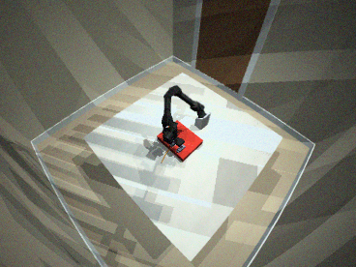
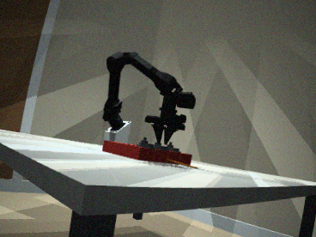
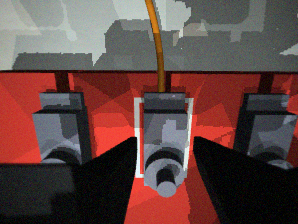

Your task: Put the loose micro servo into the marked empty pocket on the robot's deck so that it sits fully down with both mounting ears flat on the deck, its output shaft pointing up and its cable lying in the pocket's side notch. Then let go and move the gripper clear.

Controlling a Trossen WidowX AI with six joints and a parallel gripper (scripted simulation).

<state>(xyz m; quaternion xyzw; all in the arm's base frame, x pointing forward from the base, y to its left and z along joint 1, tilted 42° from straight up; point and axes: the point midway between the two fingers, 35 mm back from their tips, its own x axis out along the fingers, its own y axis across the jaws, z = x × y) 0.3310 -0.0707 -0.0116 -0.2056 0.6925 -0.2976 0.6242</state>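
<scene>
Now: gripper tip 120 mm past the red deck, 10 mm to the right of it and 50 mm above it.
</scene>
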